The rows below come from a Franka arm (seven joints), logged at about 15 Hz.
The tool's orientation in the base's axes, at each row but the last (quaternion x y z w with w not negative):
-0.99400, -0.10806, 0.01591, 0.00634
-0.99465, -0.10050, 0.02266, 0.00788
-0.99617, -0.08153, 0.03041, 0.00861
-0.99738, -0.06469, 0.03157, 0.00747
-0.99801, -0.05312, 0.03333, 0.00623
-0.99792, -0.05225, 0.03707, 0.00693
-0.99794, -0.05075, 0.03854, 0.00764
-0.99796, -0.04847, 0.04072, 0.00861
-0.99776, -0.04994, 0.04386, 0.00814
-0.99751, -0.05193, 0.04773, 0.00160
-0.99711, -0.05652, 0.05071, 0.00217
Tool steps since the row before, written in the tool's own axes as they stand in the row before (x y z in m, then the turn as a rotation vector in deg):
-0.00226, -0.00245, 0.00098, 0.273, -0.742, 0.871
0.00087, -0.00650, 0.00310, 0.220, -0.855, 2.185
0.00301, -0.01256, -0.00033, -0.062, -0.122, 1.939
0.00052, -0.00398, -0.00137, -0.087, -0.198, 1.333
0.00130, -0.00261, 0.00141, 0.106, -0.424, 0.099
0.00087, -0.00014, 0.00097, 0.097, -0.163, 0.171
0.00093, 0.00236, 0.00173, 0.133, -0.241, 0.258
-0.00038, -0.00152, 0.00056, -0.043, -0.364, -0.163
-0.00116, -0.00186, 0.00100, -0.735, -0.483, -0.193
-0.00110, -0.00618, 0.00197, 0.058, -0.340, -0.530
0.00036, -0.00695, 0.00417, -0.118, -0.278, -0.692
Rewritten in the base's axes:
-0.00276, 0.00192, -0.00087, 0.078, 0.791, -0.867
-0.00059, 0.00658, -0.00300, -0.057, 0.906, -2.175
0.00095, 0.01288, 0.00043, -0.201, 0.134, -1.929
0.00009, 0.00400, 0.00141, -0.197, 0.199, -1.321
0.00092, 0.00275, -0.00145, 0.054, 0.434, -0.099
0.00078, 0.00024, -0.00103, 0.067, 0.174, -0.175
0.00103, -0.00223, -0.00184, 0.088, 0.256, -0.263
-0.00057, 0.00148, -0.00050, -0.064, 0.356, 0.174
-0.00142, 0.00175, -0.00086, -0.759, 0.404, 0.266
-0.00192, 0.00603, -0.00181, 0.073, 0.345, 0.525
-0.00085, 0.00694, -0.00411, -0.078, 0.264, 0.703

